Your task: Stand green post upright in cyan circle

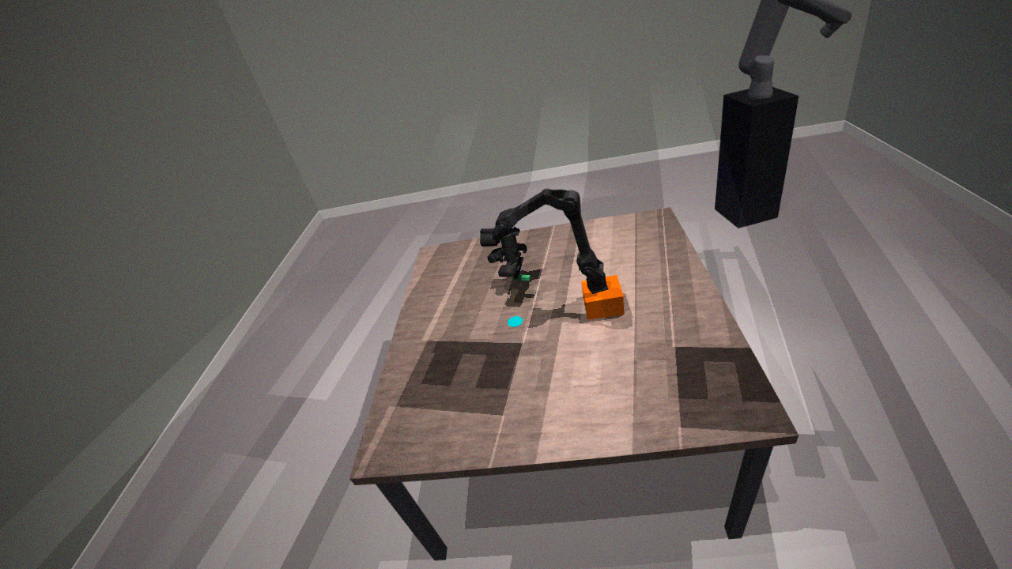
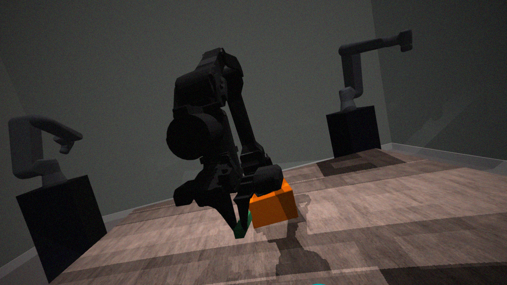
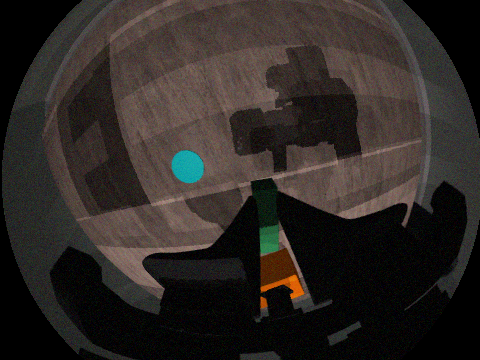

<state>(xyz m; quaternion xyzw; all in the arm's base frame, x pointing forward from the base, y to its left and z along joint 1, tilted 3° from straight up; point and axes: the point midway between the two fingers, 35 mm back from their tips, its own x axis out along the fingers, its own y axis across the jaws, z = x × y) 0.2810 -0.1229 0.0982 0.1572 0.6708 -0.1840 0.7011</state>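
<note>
The green post lies 20 mm behind my gripper tip and 10 mm to the left of it. Round my gripper tip: cyan circle 50 mm ahead, 100 mm to the left, 140 mm below.
</note>
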